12 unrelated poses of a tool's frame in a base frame.
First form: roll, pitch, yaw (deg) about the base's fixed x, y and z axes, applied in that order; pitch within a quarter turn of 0, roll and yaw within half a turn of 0; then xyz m.
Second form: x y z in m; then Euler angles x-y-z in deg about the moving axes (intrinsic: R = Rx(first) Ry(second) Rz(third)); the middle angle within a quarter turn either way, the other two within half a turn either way. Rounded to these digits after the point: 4 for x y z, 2 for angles.
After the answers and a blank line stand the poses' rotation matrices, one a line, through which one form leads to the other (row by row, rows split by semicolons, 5 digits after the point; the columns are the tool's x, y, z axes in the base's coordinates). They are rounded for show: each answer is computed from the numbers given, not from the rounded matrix.
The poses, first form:
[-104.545 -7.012 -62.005 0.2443 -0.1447 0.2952]
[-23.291 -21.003 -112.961 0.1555 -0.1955 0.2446]
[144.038 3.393 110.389 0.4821 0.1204 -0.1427]
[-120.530 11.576 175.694 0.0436 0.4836 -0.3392]
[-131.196 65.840 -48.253 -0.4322 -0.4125 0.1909]
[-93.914 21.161 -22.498 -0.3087 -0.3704 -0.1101]
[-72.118 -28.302 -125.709 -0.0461 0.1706 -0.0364]
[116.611 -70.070 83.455 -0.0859 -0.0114 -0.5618]
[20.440 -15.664 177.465 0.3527 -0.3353 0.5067]
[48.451 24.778 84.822 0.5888 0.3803 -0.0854]
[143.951 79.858 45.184 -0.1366 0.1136 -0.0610]
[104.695 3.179 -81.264 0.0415 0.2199 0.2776]
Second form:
[0.2443 -0.1447 0.2952 -120.26 60.35 19.64]
[0.1555 -0.1955 0.2446 -9.85 29.51 -114.74]
[0.4821 0.1204 -0.1427 -168.82 34.55 -114.98]
[0.0436 0.4836 -0.3392 119.87 2.12 -167.84]
[-0.4322 -0.4125 0.1909 -105.85 9.28 73.97]
[-0.3087 -0.3704 -0.1101 -93.91 21.04 22.61]
[-0.0461 0.1706 -0.0364 58.27 59.06 178.44]
[-0.0859 -0.0114 -0.5618 -115.76 69.43 -83.65]
[0.3527 -0.3353 0.5067 -20.52 15.56 -176.86]
[0.5888 0.3803 -0.0854 -19.17 50.39 82.62]
[-0.1366 0.1136 -0.0610 98.27 -8.25 -82.80]
[0.0415 0.2199 0.2776 152.29 -73.38 57.99]

0.46588 -0.16629 0.86908; -0.87638 -0.22222 0.42728; 0.12208 -0.96071 -0.24926
-0.36419 0.79045 0.49250; -0.85960 -0.48880 0.14888; 0.35842 -0.36913 0.85748
-0.34778 0.74659 0.56715; 0.93571 0.31457 0.15969; -0.05918 0.58622 -0.80799
-0.97689 0.21050 0.03698; 0.07356 0.49358 -0.86659; -0.20067 -0.84384 -0.49766
0.27252 -0.94854 0.16127; -0.30537 0.07368 0.94938; -0.91241 -0.30797 -0.26957
0.86159 -0.35886 0.35899; -0.35685 0.07475 0.93117; -0.36099 -0.93039 -0.06366
-0.51390 -0.01403 0.85774; -0.71493 -0.54560 -0.43726; 0.47412 -0.83793 0.27035
0.03885 0.34921 0.93624; 0.33865 -0.88610 0.31645; 0.94011 0.30476 -0.15269
-0.96192 0.05275 0.26819; 0.04259 -0.94029 0.33769; 0.27000 0.33626 0.90224
0.08194 -0.63225 0.77042; 0.90423 0.37223 0.20930; -0.41910 0.67949 0.60220
0.12411 0.98184 -0.14351; 0.12491 -0.15894 -0.97935; -0.98437 0.10362 -0.14237
0.15165 -0.24258 -0.95820; -0.98688 -0.09155 -0.13301; -0.05546 0.96580 -0.25328

